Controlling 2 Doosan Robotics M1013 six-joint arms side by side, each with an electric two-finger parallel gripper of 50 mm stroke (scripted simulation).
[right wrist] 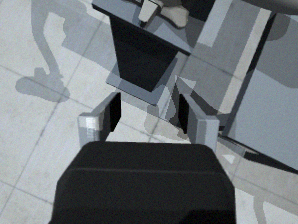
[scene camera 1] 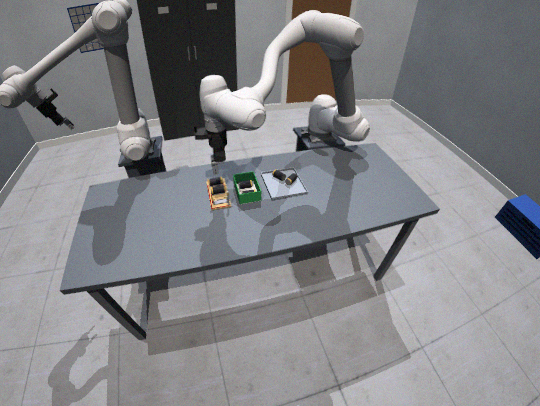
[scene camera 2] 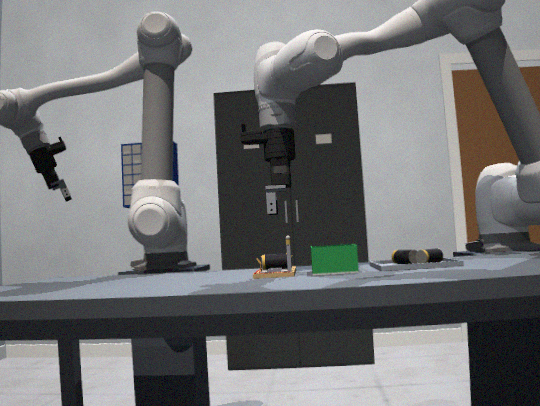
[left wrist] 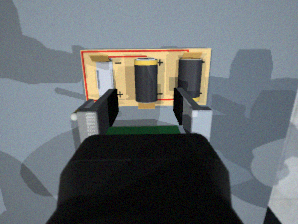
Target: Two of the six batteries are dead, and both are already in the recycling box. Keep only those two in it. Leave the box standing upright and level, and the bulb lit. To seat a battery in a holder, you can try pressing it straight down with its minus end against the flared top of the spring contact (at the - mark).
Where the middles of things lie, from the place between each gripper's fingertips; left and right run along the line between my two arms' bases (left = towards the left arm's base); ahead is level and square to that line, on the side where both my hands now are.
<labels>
I see my left gripper 32 cm to the right of the shallow tray (scene camera 1: 277, 188), 16 cm above it and 4 cm past it. Round my left hand: green recycling box (scene camera 2: 329, 259): 14 cm to the left, 14 cm below.
The green recycling box lies 950 mm to the left of my right hand (scene camera 2: 68, 198), 380 mm ahead of it and 260 mm below it. Also, from my right hand: shallow tray: 1130 mm to the left, 340 mm ahead, 270 mm below.
</labels>
